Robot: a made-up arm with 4 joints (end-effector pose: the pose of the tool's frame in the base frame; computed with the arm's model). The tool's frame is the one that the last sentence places. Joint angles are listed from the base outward.
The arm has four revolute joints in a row. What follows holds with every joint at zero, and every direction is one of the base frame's. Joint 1 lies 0.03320 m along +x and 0.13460 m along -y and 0.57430 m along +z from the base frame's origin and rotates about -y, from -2.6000 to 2.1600 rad. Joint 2 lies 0.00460 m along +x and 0.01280 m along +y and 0.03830 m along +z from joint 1 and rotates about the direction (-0.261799, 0.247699, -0.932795), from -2.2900 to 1.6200 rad. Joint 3 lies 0.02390 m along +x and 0.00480 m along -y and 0.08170 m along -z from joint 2 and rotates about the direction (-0.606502, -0.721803, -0.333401), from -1.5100 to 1.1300 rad. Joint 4 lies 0.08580 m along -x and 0.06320 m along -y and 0.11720 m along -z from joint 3 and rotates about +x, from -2.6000 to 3.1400 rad. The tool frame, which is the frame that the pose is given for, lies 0.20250 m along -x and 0.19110 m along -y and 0.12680 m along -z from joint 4; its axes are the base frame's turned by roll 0.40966, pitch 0.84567 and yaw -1.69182 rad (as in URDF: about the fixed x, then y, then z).
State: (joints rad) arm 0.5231 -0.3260 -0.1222 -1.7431
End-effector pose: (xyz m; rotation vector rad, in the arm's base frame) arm -0.1354 -0.3677 0.5071 0.2681 -1.4310 -1.0444
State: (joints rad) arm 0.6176 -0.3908 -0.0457 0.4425
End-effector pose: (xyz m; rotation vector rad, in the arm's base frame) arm 0.1368 -0.3407 0.1644 1.5047 0.5282 -0.8494
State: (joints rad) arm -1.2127 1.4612 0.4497 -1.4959
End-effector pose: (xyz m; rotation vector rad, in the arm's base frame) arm 0.0105 0.1484 0.7918 -2.3237 -0.7047 -0.5532
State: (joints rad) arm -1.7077 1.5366 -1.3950 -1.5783
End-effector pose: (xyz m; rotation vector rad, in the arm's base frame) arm 0.2360 -0.1021 0.8791 -2.3122 1.1178 -1.6462
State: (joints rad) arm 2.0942 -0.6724 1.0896 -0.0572
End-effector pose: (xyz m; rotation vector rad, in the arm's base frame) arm 0.2826 -0.4259 0.8243 2.0227 -1.8548 1.1021
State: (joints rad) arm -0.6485 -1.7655 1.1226 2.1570
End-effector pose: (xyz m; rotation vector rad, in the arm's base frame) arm -0.1702 0.1545 0.3041 -1.2404 -2.6555 -0.8761
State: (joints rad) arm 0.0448 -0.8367 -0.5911 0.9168
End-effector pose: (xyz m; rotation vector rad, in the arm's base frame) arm -0.1402 -0.3270 0.2128 0.6907 2.0588 -0.9422
